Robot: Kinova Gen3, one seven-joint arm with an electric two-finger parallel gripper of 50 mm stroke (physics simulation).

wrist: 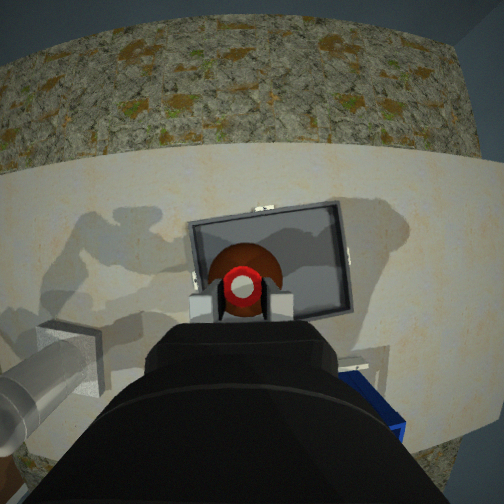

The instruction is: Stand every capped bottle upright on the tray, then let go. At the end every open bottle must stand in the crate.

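I look straight down on a brown bottle (244, 280) that stands upright between my fingers. Its top is a red ring (242, 286) with a grey centre, and I cannot tell whether that is a cap or an open mouth. My gripper (242, 304) is shut on the bottle's neck, one grey finger on each side of the ring. The bottle is over the left front part of the grey tray (272, 260) with a dark rim. I cannot tell whether its base touches the tray floor.
A blue crate (382, 407) shows at the lower right, mostly hidden by my black wrist. A grey cylinder (35, 395) on a grey block (75, 355) lies at the left. A brown object (7, 475) peeks in at the bottom left corner. The table's far edge runs above the tray.
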